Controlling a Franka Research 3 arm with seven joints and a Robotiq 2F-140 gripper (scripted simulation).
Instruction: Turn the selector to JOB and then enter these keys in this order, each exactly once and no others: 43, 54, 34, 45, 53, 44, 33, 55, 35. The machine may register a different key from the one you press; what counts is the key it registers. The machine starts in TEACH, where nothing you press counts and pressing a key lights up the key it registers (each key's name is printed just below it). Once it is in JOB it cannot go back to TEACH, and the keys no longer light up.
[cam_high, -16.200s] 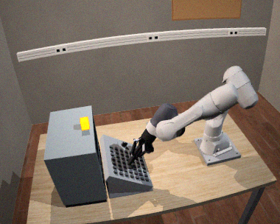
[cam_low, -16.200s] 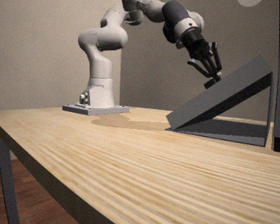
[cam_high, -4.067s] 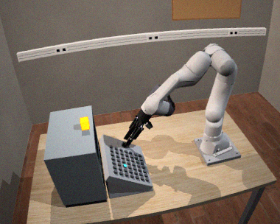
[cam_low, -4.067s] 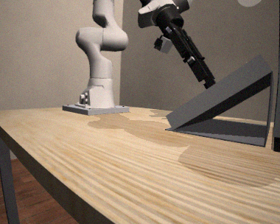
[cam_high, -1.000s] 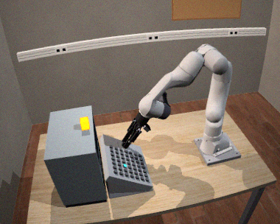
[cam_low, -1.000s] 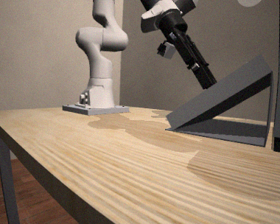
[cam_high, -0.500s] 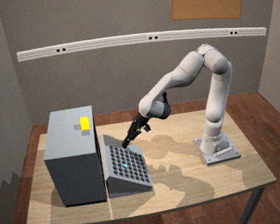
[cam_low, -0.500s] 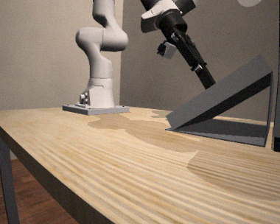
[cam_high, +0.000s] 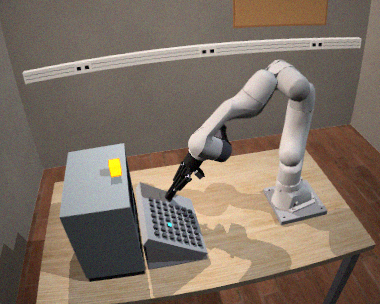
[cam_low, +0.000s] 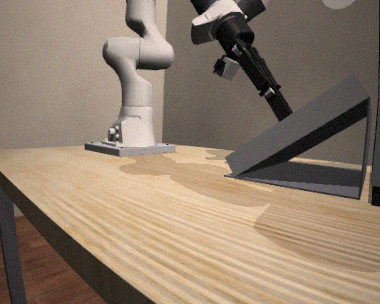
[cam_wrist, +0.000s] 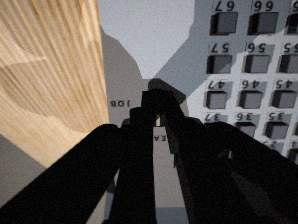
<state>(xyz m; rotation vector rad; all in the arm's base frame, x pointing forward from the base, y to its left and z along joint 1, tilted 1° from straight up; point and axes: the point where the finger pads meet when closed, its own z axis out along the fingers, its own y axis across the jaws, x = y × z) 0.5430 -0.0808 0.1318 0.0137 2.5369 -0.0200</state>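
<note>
Now: the black selector knob 20 mm below my hand and 20 mm ahead of it. Also, from my hand: grey sloped keypad (110 mm to the left, 70 mm below, 40 mm ahead).
</note>
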